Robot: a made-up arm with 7 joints.
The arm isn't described. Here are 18 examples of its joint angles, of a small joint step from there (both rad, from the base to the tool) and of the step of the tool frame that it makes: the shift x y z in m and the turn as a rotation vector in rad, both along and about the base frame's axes.
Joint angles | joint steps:
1: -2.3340 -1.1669 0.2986 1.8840 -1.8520 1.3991 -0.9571 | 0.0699 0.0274 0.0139 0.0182 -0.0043 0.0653 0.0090
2: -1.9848 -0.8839 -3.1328 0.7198 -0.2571 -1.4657 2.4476 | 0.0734 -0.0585 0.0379 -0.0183 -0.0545 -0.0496 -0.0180
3: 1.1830 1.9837 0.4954 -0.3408 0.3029 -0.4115 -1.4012 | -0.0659 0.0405 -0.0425 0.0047 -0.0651 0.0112 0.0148
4: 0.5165 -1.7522 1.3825 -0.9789 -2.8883 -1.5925 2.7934 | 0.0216 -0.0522 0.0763 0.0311 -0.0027 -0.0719 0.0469
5: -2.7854 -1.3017 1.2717 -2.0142 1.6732 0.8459 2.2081 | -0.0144 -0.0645 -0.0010 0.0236 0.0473 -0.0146 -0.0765
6: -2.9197 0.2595 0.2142 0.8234 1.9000 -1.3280 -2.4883 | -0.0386 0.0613 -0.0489 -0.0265 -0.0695 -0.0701 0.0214
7: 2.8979 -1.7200 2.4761 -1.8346 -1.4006 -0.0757 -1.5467 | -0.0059 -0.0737 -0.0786 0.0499 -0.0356 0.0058 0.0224
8: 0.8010 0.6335 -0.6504 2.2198 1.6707 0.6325 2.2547 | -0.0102 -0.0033 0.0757 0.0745 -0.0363 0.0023 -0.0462
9: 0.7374 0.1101 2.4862 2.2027 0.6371 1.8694 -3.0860 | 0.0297 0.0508 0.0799 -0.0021 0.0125 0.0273 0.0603
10: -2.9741 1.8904 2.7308 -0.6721 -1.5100 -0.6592 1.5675 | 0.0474 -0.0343 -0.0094 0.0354 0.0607 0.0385 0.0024
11: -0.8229 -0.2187 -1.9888 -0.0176 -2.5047 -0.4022 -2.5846 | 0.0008 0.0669 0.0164 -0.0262 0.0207 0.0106 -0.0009
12: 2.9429 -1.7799 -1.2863 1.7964 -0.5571 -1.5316 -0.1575 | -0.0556 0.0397 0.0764 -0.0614 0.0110 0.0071 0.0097
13: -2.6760 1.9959 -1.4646 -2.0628 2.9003 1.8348 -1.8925 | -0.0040 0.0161 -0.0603 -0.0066 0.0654 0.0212 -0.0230
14: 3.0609 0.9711 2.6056 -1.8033 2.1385 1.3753 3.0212 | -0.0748 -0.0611 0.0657 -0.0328 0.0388 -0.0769 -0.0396
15: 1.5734 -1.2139 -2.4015 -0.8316 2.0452 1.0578 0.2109 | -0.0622 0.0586 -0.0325 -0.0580 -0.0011 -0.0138 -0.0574
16: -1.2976 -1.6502 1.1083 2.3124 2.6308 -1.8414 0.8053 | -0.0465 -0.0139 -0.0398 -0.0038 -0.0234 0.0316 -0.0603
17: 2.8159 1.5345 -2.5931 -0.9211 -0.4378 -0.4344 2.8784 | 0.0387 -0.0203 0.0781 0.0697 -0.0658 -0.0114 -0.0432
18: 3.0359 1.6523 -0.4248 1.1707 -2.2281 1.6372 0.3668 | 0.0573 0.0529 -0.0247 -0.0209 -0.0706 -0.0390 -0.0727
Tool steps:
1: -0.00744 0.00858 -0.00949 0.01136 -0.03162 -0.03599
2: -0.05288 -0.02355 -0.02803 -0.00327 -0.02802 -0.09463
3: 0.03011 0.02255 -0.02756 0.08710 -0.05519 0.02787
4: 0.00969 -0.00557 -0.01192 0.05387 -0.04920 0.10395
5: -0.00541 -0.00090 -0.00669 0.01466 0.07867 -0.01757
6: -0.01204 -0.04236 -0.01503 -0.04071 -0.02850 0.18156
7: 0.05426 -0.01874 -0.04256 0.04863 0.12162 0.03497
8: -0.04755 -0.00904 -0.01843 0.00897 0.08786 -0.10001
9: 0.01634 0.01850 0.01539 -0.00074 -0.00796 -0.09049
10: -0.02978 0.03876 0.02272 0.07637 0.06092 -0.03716
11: 0.05093 0.03355 0.01040 -0.02807 0.08107 -0.03034
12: 0.03203 0.04689 0.03385 -0.06447 -0.02745 0.11344
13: -0.00148 -0.00754 -0.00315 -0.08813 -0.05065 -0.06303
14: 0.01151 0.00348 -0.01751 0.13732 0.08220 0.03534
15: -0.01843 -0.06684 0.02734 0.10091 -0.01051 0.16203
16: -0.00205 0.00561 0.01047 -0.01474 0.02066 0.02809
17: -0.03741 0.02704 0.04319 -0.01628 0.11215 -0.08477
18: -0.01662 0.02869 -0.02256 -0.05329 -0.13500 -0.08873
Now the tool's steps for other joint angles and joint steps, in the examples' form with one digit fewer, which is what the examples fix.
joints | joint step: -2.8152 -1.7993 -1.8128 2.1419 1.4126 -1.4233 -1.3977 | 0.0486 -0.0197 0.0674 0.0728 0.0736 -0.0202 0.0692
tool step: -0.0376 0.0231 0.0293 0.0205 0.0780 -0.0359
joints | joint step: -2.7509 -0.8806 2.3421 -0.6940 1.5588 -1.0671 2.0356 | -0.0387 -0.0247 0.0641 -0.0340 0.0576 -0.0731 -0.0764
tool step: 0.0160 0.0309 -0.0076 -0.1160 0.0697 -0.0007
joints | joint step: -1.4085 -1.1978 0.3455 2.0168 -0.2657 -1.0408 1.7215 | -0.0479 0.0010 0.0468 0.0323 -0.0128 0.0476 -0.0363
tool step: 0.0251 0.0242 -0.0163 -0.0421 0.0530 0.1042
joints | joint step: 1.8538 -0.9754 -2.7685 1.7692 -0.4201 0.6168 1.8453 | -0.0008 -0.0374 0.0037 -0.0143 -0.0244 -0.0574 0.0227
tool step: 0.0064 0.0016 -0.0114 0.0216 -0.0345 0.0111
